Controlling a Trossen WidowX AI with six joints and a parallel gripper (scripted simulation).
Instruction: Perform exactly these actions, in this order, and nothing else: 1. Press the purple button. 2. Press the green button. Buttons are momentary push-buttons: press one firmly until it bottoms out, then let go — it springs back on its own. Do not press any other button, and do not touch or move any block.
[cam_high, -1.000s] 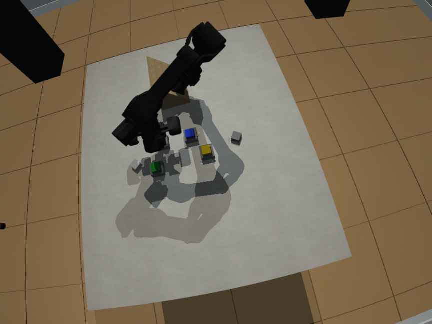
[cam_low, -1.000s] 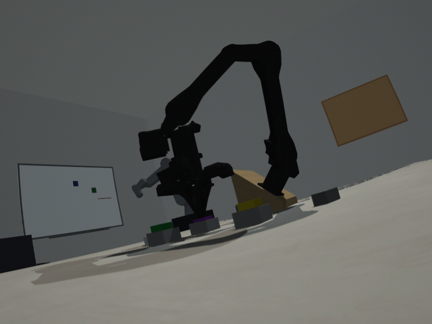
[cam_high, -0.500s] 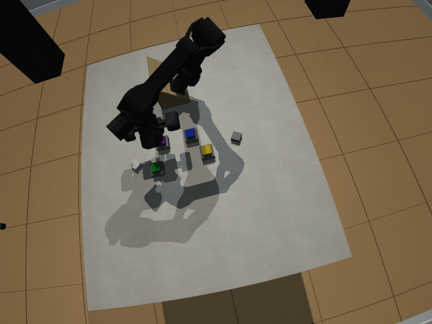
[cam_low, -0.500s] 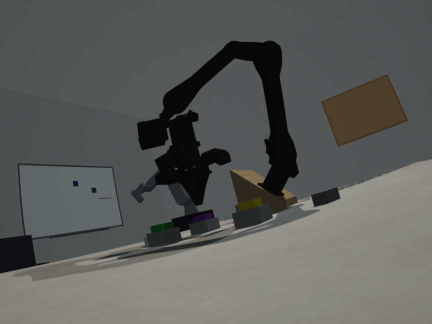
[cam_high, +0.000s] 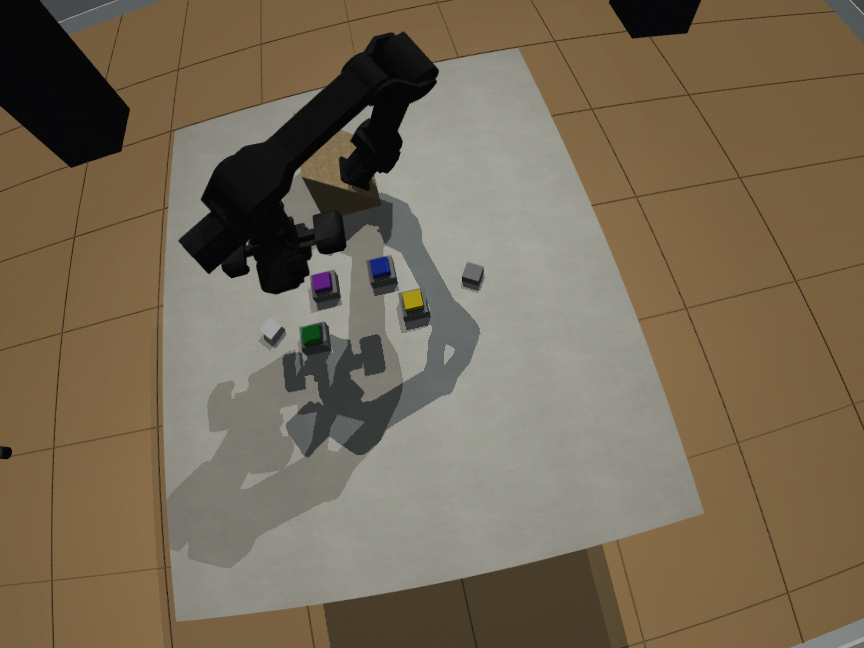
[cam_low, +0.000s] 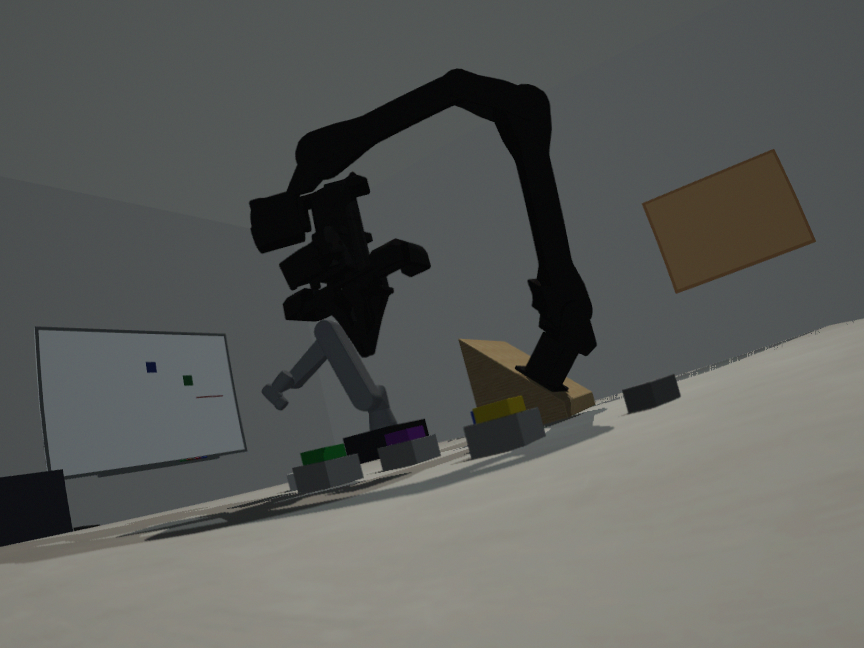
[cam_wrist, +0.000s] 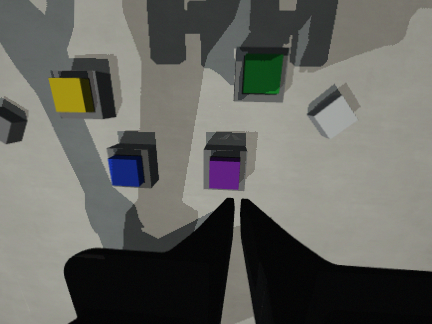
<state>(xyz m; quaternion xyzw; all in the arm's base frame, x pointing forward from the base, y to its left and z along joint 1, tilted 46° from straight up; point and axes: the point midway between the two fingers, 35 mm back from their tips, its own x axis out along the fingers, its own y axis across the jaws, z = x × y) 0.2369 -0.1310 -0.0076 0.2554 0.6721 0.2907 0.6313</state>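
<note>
Right now the green button is 100 mm below my gripper tip, 80 mm ahead of it and 20 mm to the right of it. The rest, counted from my gripper tip: white block: 120 mm below, 100 mm to the right, 40 mm ahead; then purple button: 100 mm below, 20 mm behind, 10 mm to the left; then blue button: 120 mm to the left, 100 mm below, 30 mm behind.
</note>
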